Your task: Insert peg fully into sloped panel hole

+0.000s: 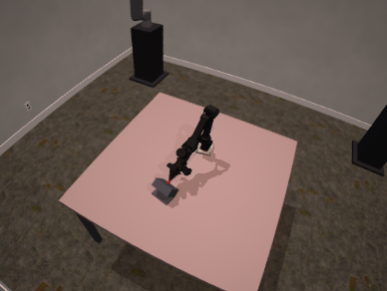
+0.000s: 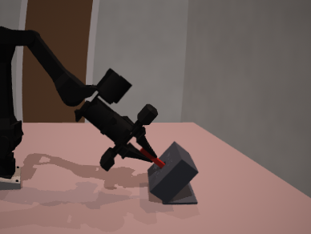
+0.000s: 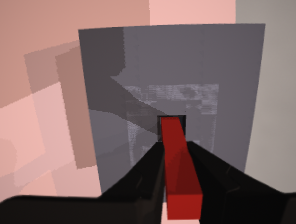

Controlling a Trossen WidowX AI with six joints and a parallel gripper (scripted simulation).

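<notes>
My hand is 30 mm short of the red peg and 20 mm above it. Also, from my hand: grey base plate: 90 mm ahead, 20 mm to the right, 110 mm below.
</notes>
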